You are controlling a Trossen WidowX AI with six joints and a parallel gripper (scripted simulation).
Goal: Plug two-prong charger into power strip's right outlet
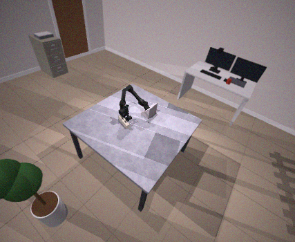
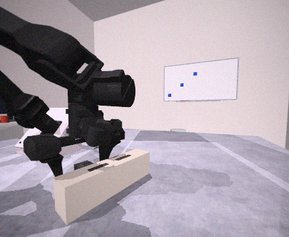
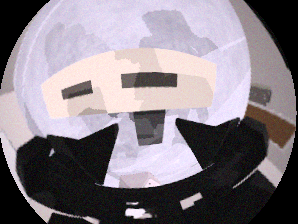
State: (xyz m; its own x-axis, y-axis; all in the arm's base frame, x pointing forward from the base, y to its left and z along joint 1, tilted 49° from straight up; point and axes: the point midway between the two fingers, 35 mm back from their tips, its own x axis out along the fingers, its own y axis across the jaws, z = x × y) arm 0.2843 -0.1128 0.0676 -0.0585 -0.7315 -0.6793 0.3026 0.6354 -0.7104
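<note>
The two-prong charger lies 2 cm ahead of my gripper tip, 1 cm to the right of it and 1 cm above it.
</note>
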